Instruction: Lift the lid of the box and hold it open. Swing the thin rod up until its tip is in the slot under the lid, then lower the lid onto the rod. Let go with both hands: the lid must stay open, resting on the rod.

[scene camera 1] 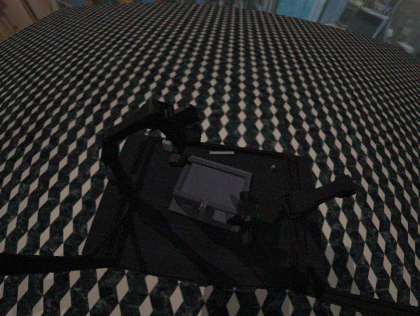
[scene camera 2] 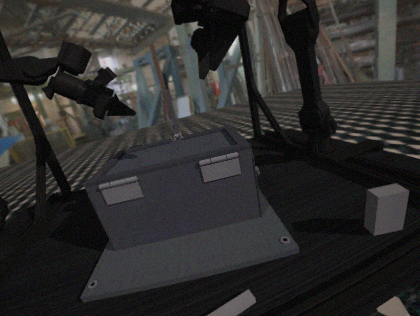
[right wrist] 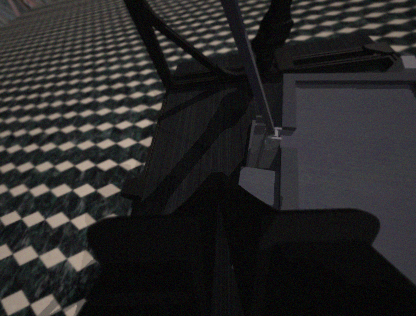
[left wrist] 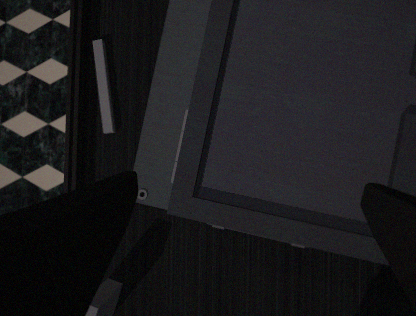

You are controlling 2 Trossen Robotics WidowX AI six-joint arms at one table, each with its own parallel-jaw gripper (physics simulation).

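Frame: origin at the left arm's base, x ahead, y left, z up, level; centimetres.
Seen in the pictures: left gripper, fingertip midpoint: (scene camera 1: 192,154) (scene camera 2: 206,75) (left wrist: 248,188); right gripper, fingertip midpoint: (scene camera 1: 226,222) (scene camera 2: 135,114) (right wrist: 216,177); left arm's base, link origin: (scene camera 1: 128,190) (scene camera 2: 319,150) (right wrist: 263,67); right arm's base, link origin: (scene camera 2: 4,254).
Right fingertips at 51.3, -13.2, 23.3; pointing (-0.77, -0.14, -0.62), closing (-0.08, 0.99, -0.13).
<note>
Offsets run from my right fingertips to a thing's top centre, as dx, dy, dz. "*": to the spot under its first point.
The grey box (scene camera 2: 177,204) stands on its grey base plate {* -4.2, +34.4, -24.0} (scene camera 2: 193,257) with the lid {-6.5, +17.7, -8.8} (scene camera 2: 177,150) (scene camera 1: 212,185) (left wrist: 285,110) (right wrist: 326,141) lying shut on it. The thin rod (scene camera 2: 170,106) (right wrist: 250,66) stands nearly upright from its pivot at the box's front edge. My left gripper (scene camera 2: 209,59) (scene camera 1: 175,157) (left wrist: 248,188) is open and empty, hanging above the lid's hinge-side corner. My right gripper (scene camera 2: 130,112) (scene camera 1: 244,202) (right wrist: 216,177) is shut on nothing. It hovers beside the rod, apart from it, off the box's front edge.
A small white strip {-3.0, +45.8, -24.3} (scene camera 2: 237,304) (scene camera 1: 221,153) (left wrist: 103,84) lies on the dark mat behind the box. A small round knob {+28.8, +40.1, -22.8} (scene camera 1: 273,167) sits on the mat to the right. The arms' black stands (scene camera 2: 312,119) rise beyond the box. Checkered floor surrounds the mat.
</note>
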